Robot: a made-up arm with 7 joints.
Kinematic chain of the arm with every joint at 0, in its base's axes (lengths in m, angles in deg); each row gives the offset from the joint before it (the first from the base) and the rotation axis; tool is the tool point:
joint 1: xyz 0 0 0.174 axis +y
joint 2: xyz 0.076 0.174 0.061 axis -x
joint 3: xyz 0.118 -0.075 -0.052 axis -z
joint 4: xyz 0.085 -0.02 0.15 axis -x
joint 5: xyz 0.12 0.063 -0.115 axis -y
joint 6: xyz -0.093 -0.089 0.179 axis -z
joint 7: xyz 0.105 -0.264 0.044 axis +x
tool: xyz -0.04 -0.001 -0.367
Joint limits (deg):
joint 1: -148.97..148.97
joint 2: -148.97..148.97
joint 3: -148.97..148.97
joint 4: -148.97..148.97
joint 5: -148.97..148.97
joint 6: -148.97..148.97
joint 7: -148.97..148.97
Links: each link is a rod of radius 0.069 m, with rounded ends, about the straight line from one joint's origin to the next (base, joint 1, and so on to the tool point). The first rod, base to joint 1, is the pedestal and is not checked.
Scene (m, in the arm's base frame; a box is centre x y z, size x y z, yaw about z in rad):
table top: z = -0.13
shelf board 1: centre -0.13 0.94 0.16 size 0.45 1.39 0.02 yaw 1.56
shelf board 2: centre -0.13 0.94 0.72 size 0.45 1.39 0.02 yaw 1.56
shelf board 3: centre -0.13 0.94 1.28 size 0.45 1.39 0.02 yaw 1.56
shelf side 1: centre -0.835 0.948 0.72 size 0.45 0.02 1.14 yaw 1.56
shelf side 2: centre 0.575 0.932 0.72 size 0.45 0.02 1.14 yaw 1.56
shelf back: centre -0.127 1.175 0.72 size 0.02 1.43 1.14 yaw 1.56
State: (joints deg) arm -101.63 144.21 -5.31 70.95 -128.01 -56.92 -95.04
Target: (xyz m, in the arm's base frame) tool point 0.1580 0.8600 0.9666
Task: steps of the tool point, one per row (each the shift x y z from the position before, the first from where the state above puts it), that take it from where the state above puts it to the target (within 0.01 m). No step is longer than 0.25 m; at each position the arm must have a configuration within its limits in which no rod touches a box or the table.
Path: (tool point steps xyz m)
1: -0.0419 -0.1320 -0.0209
2: -0.0059 -0.1573 0.0069
3: 0.0429 -0.1606 0.0140
4: 0.0775 0.0868 0.1627
5: 0.1392 0.0334 0.1542
6: 0.1828 -0.0288 0.1188
7: 0.2011 -0.0882 0.0613
8: 0.0015 0.1483 0.0253
9: 0.0026 0.1322 -0.0061
10: 0.0000 0.1013 -0.0192

